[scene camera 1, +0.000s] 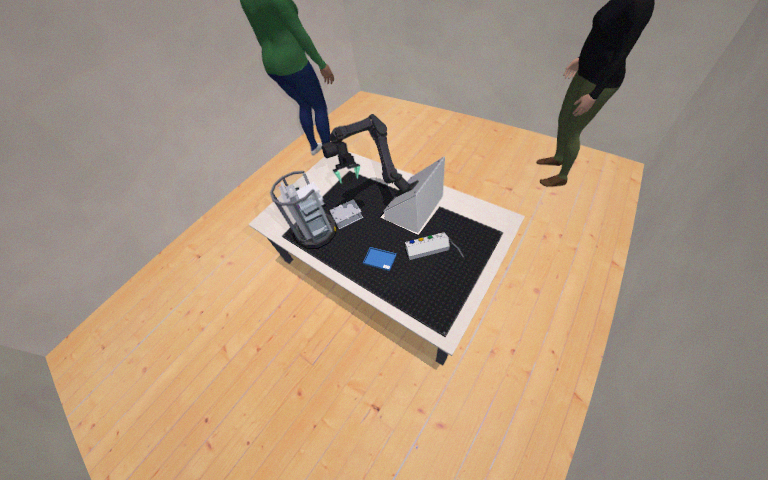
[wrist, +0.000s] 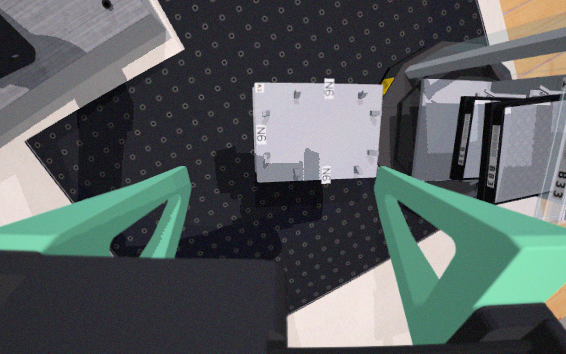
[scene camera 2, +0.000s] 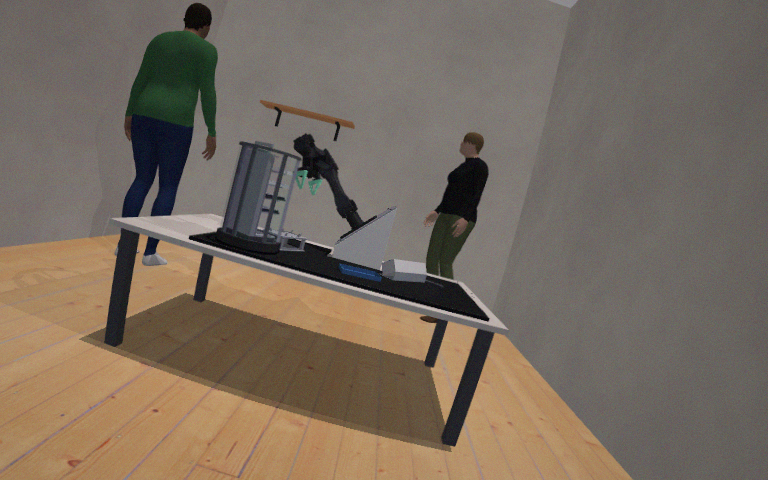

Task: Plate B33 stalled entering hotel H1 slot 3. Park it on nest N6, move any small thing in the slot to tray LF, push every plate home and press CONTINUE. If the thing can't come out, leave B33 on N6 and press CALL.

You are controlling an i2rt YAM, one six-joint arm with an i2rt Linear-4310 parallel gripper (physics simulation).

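Frame: origin at the arm's base, x ahead, y left, z up, level; centimetres.
Seen in the pictures: gripper, fingertip midpoint: (scene camera 1: 349,181) (wrist: 282,177) (scene camera 2: 307,192); arm's base, link origin: (scene camera 1: 406,189) (scene camera 2: 359,227).
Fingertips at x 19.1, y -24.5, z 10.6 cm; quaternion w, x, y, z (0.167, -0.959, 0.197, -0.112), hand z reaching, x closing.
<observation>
Offsets run from my fingertips to a thing's top centre. "spot": to the spot under its first point.
My gripper (scene camera 1: 348,180) (scene camera 2: 306,190) (wrist: 282,177) is open and empty, high above the table beside the hotel. Nest N6 {dx +7.3, dy -2.8, dz -18.0 cm} (scene camera 1: 346,212) (wrist: 320,125) is a pale block with small corner posts and no plate on it; in the wrist view it lies beyond the fingertips. The round caged hotel {spot: dx +34.2, dy -2.0, dz -20.9 cm} (scene camera 1: 315,243) (scene camera 2: 246,240) stands right beside it. In the wrist view, black-edged labelled plates {dx +22.1, dy -9.5, dz -4.2 cm} (wrist: 492,167) show in the hotel at the right; a clear piece marked B33 {spot: dx +15.6, dy -8.4, dz +0.5 cm} (wrist: 559,185) is cut by the frame edge. The slot's inside is hidden. A blue tray {dx +20.1, dy +33.3, dz -23.8 cm} (scene camera 1: 378,258) (scene camera 2: 360,272) lies on the mat, its label unreadable.
A white button box {dx +0.4, dy +50.6, dz -17.2 cm} (scene camera 1: 427,249) (scene camera 2: 404,270) with coloured buttons and a cable is right of the blue tray. The arm stands at a grey wedge-shaped panel (scene camera 1: 416,206) (scene camera 2: 368,240). Two people (scene camera 1: 288,45) (scene camera 2: 458,192) stand beyond the table.
</observation>
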